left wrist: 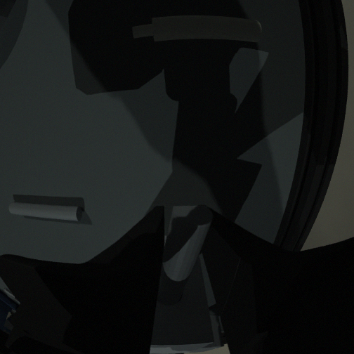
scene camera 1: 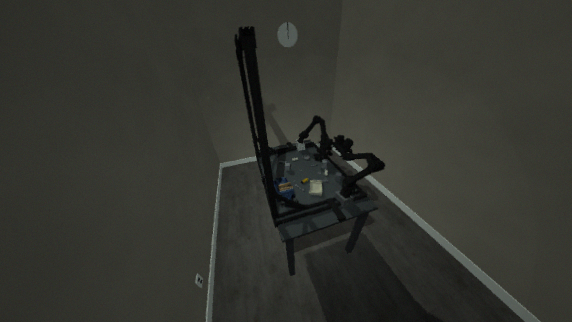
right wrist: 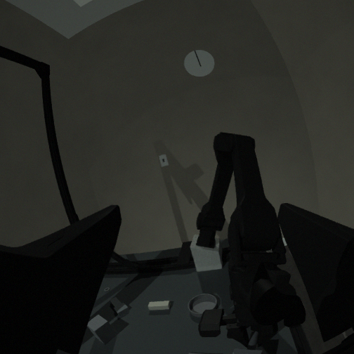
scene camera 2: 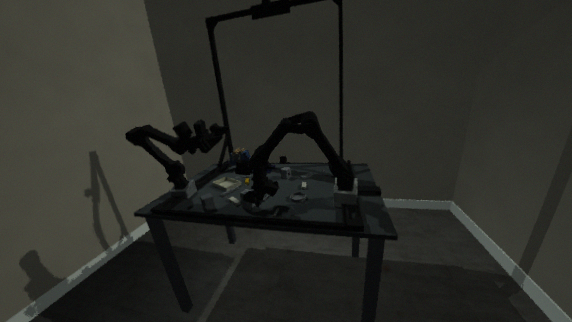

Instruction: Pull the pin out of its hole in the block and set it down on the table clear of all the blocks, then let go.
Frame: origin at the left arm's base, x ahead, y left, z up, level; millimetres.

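Seen in the pictures: left gripper, fingertip midpoint: (scene camera 2: 258,205); right gripper, fingertip midpoint: (scene camera 1: 329,136) (scene camera 2: 226,131); left arm's base, origin of the base link: (scene camera 1: 300,141) (scene camera 2: 345,185); right arm's base, origin of the base link: (scene camera 1: 344,194) (scene camera 2: 181,185).
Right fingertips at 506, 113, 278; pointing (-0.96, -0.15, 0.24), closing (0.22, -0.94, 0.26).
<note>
Offsets run from my right fingertips to a thing's top centre, as dx, dy, dz. "*": to the spot under its first point.
The pin (left wrist: 189,250) is a grey cylinder in the left wrist view, tilted in the picture. Its lower end meets the dark top of the block (left wrist: 180,327) and lies in shadow there, so how deep it sits in the hole is hard to tell. My left gripper (left wrist: 179,212) (scene camera 2: 258,200) is shut on the pin, with one finger on each side of its upper part. The fingers hide much of the block. My right gripper (scene camera 2: 223,131) is open and empty, raised high above the table, away from the pin and block.
A grey rod (left wrist: 47,212) and a thicker stepped rod (left wrist: 205,29) lie on the table near the block. A round dish (right wrist: 190,306), a cream block (right wrist: 159,305) and a grey block (right wrist: 101,327) stand farther off. Scene camera 2 shows a pale tray {* +251, -153, -349} (scene camera 2: 216,184) and another grey block {+148, +50, -308} (scene camera 2: 207,202).
</note>
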